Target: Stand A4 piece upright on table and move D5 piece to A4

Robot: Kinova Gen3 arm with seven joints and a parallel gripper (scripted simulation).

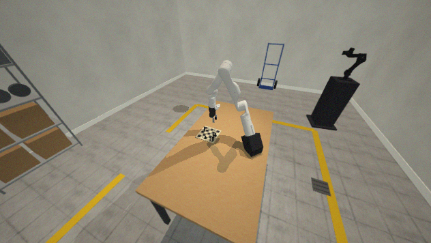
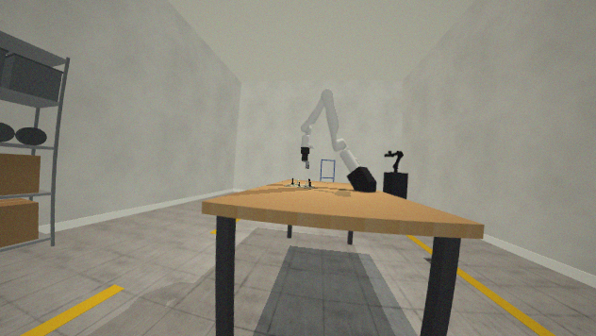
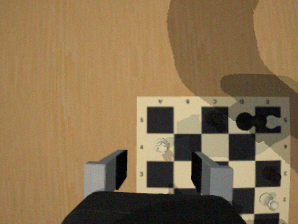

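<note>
The small chessboard is 5 cm ahead of my hand, 7 cm to the left of it and 16 cm below it. Round my hand: black piece (12 cm ahead, 2 cm to the left, 13 cm below).
</note>
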